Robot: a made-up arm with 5 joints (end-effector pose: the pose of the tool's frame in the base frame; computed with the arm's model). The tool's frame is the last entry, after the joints.
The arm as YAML. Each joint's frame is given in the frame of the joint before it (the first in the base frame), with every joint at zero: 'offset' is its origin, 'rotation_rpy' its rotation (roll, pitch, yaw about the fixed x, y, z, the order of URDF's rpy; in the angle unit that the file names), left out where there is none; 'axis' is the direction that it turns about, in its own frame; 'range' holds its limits. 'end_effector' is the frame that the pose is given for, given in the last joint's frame.
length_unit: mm
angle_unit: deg
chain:
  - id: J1
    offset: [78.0, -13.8, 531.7]
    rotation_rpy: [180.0, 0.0, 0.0]
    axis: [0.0, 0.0, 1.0]
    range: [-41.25, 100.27]
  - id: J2
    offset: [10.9, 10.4, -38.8]
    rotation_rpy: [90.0, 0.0, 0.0]
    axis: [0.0, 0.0, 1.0]
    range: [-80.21, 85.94]
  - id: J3
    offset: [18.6, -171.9, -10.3]
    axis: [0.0, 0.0, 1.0]
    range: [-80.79, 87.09]
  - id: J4
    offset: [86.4, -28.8, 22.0]
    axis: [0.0, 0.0, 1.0]
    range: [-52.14, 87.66]
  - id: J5
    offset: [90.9, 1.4, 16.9]
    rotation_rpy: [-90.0, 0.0, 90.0]
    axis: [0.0, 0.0, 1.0]
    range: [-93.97, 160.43]
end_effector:
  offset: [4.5, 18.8, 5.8]
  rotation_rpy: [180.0, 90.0, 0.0]
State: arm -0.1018 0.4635 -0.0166 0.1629 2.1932
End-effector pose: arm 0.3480 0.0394 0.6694 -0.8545 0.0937 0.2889 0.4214
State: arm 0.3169 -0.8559 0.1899 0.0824 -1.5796
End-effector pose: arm 0.1094 0.0000 0.8033 0.6397 -0.3073 0.0954 0.6980
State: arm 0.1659 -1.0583 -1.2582 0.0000 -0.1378
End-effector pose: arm -0.1795 0.0295 0.7832 -0.0482 -0.9131 0.0297 0.4038
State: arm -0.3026 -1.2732 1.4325 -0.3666 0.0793
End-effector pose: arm 0.1032 -0.0069 0.6666 -0.0234 -0.1081 0.1457 0.9831
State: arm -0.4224 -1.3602 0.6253 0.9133 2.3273
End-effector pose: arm 0.0465 0.0025 0.7039 -0.9017 -0.1572 0.1627 0.3685
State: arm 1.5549 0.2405 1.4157 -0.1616 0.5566
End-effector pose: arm 0.0795 -0.1162 0.5600 0.3148 0.6071 -0.3617 0.6336
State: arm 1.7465 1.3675 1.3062 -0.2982 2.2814
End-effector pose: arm 0.0927 -0.0860 0.4519 0.0782 0.5088 0.4221 0.7462
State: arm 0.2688 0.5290 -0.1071 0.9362 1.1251
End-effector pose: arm 0.3068 -0.0706 0.6201 -0.3401 0.5821 0.2437 0.6972
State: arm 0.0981 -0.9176 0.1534 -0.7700 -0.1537
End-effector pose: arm 0.0183 -0.0076 0.8550 0.0213 -0.6939 0.0180 0.7196
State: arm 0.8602 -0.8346 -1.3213 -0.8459 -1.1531
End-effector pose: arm -0.0786 0.1907 0.7879 -0.3141 -0.7760 0.4699 0.2800
